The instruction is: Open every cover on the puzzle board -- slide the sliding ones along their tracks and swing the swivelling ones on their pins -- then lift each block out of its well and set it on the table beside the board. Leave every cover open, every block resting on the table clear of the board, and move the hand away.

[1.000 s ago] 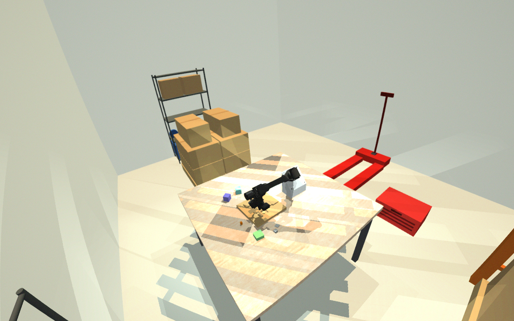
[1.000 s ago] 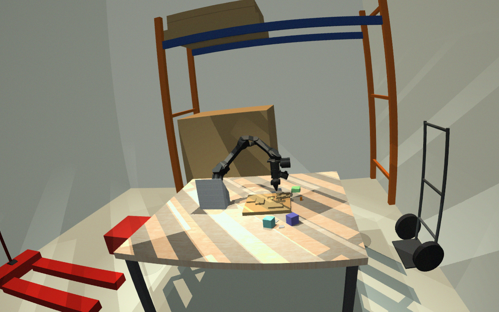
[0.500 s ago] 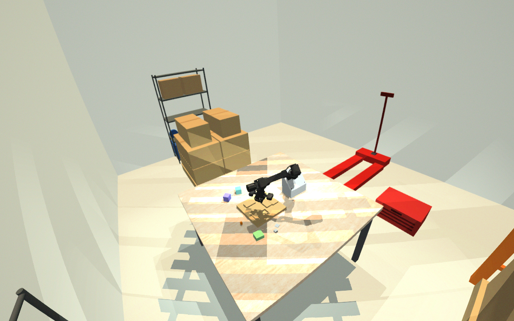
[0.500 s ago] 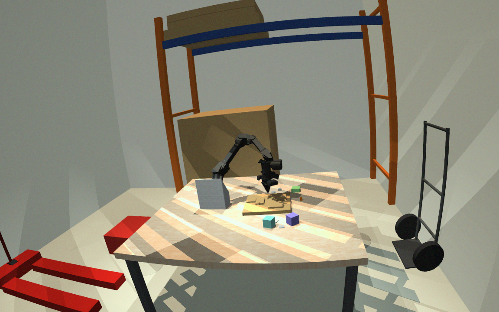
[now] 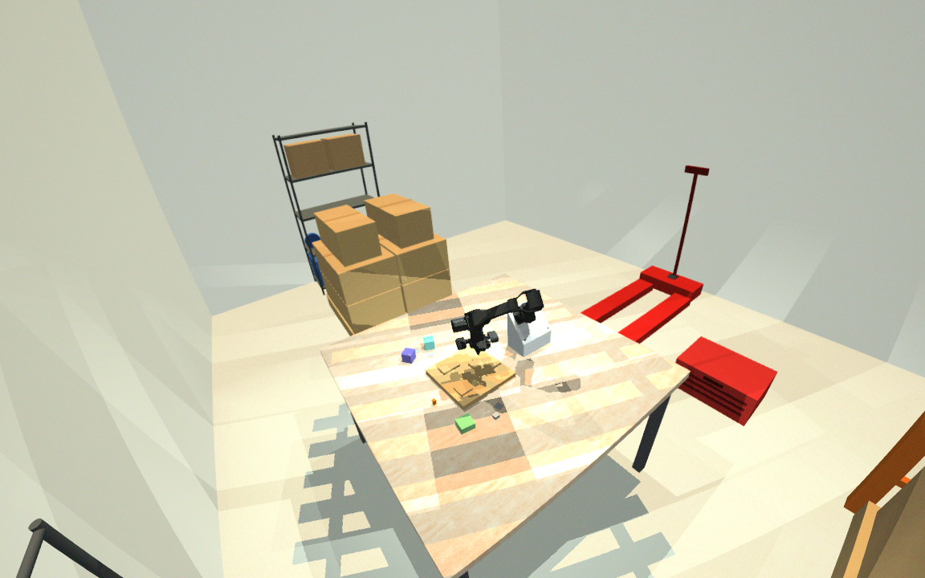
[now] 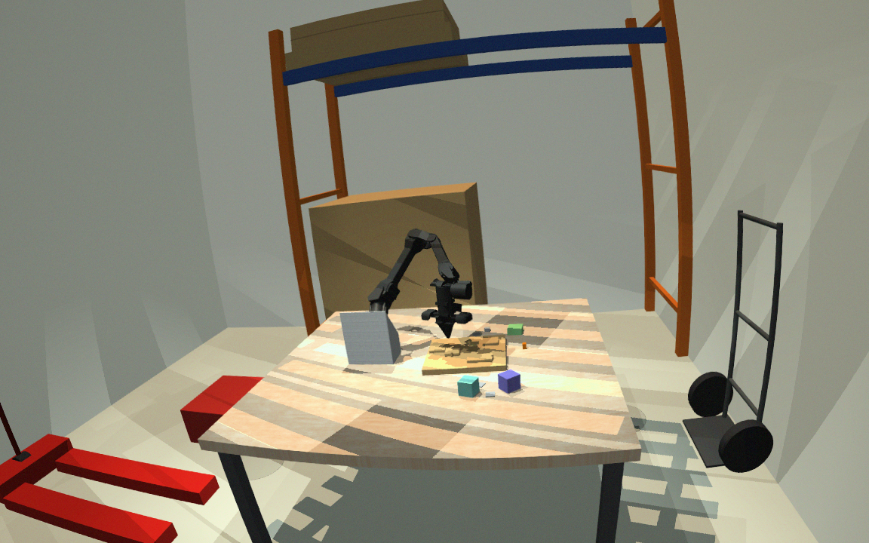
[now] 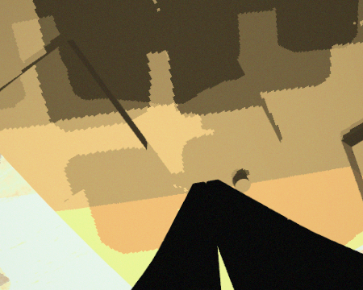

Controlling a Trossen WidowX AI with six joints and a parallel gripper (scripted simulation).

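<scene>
My gripper tip is 60 mm above the wooden puzzle board, 50 mm short of it and 10 mm to the right of it. From my gripper tip the other things lie so: teal cube 290 mm to the right, 100 mm ahead, 60 mm below; then tiny orange piece 280 mm ahead, 70 mm below, 60 mm to the left; then small grey piece 270 mm to the left, 120 mm ahead, 70 mm below.
</scene>
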